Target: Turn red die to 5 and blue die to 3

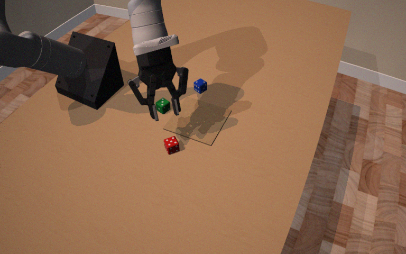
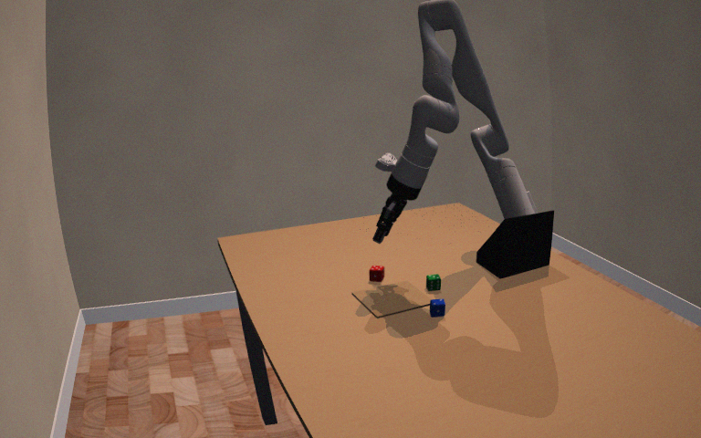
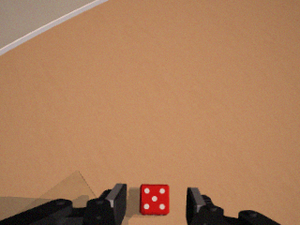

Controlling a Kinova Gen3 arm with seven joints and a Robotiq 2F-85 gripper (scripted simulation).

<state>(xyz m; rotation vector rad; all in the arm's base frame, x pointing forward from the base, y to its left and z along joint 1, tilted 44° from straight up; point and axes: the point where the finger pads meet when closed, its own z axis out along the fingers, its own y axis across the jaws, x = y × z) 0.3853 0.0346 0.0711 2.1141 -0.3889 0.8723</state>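
Now: hand 1 cm short of the red die, 1 cm to the left of it and 11 cm above it. From my hand the other things lie so: thin tan mat 1 cm ahead, 11 cm to the left, 12 cm below; then blue die 6 cm behind, 22 cm to the left, 11 cm below; then green die 10 cm behind, 9 cm to the left, 11 cm below.
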